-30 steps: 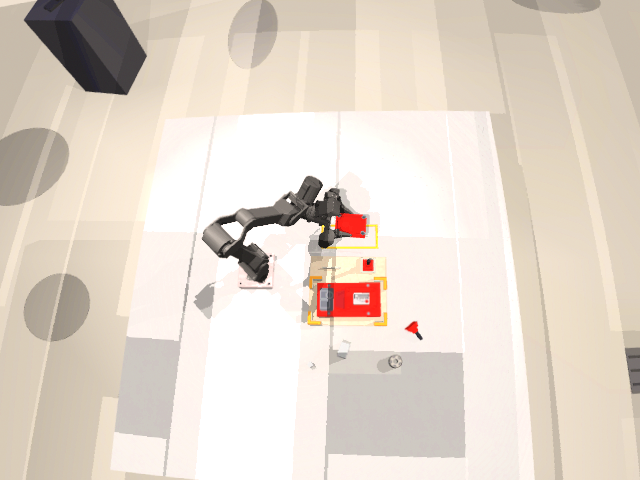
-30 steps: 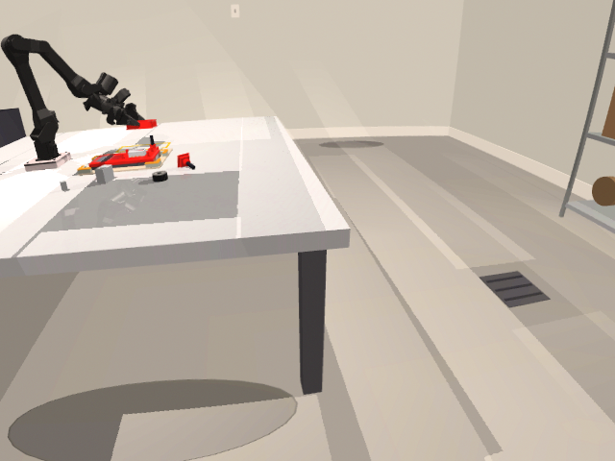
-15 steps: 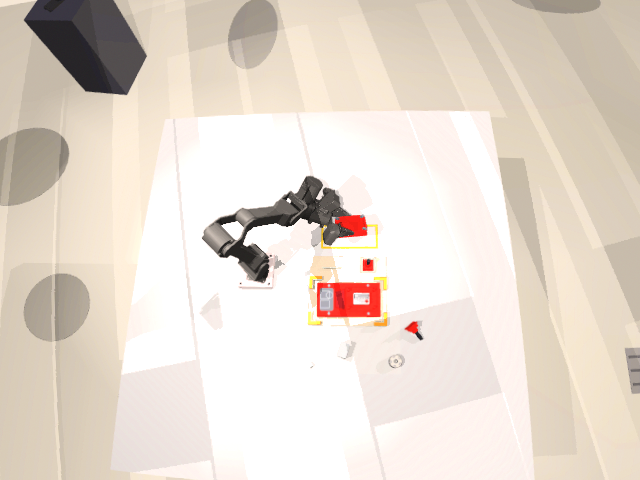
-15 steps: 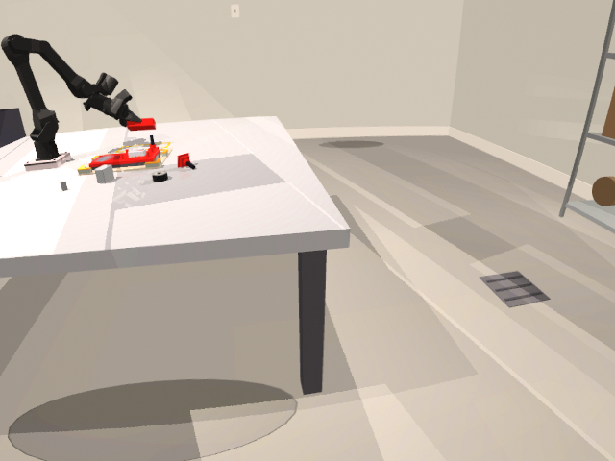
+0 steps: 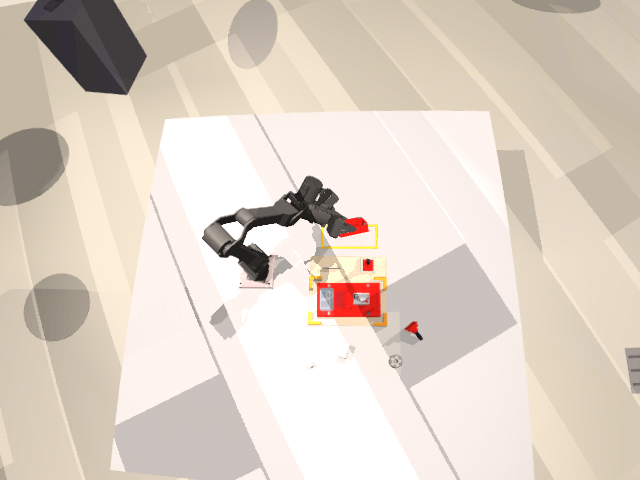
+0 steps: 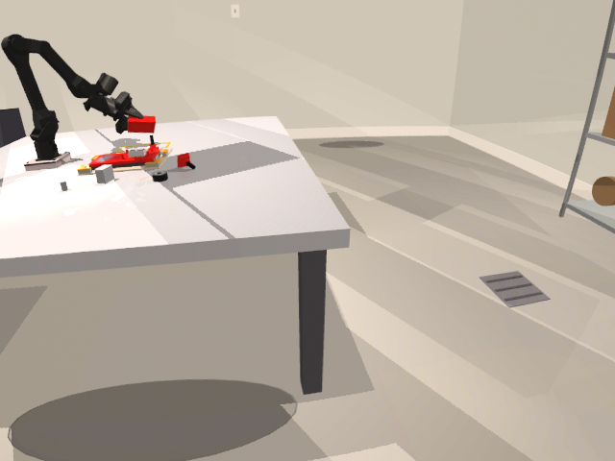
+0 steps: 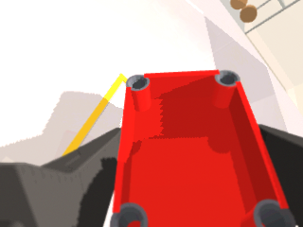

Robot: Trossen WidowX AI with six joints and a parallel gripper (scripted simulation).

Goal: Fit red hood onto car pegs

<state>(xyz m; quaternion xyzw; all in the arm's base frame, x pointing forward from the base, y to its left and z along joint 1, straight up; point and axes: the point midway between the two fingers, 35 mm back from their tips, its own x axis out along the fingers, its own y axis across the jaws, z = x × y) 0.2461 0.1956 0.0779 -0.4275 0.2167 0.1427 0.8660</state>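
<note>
Now: gripper tip 10 mm to the left of the red hood. Round my gripper tip: grey engine block: 70 mm ahead, 210 mm to the right, 60 mm below.
</note>
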